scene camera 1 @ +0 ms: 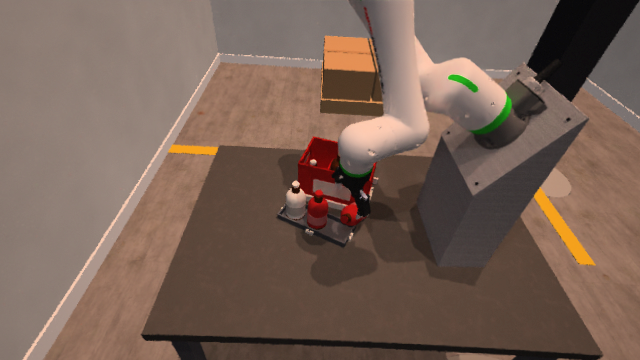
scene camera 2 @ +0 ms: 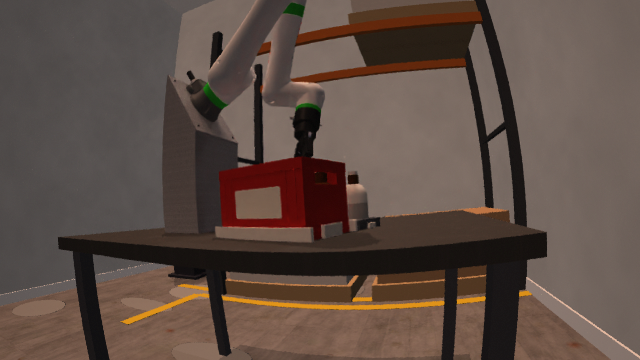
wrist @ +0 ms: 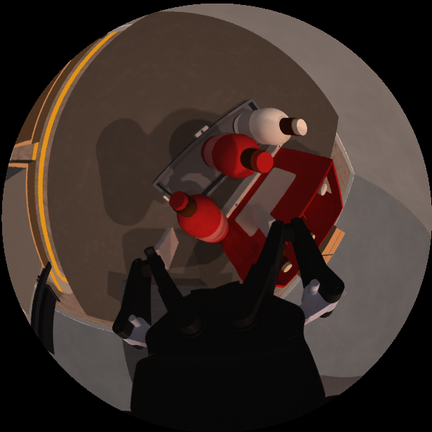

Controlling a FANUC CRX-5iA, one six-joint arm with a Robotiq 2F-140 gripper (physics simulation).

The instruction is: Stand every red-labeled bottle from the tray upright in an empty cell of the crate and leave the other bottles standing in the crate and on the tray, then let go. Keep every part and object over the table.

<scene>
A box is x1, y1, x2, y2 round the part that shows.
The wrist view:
my gripper: [112, 203, 343, 431]
white bottle: [232, 107, 305, 144]
red-labeled bottle: [169, 191, 228, 242]
red-labeled bottle: [201, 133, 272, 177]
</scene>
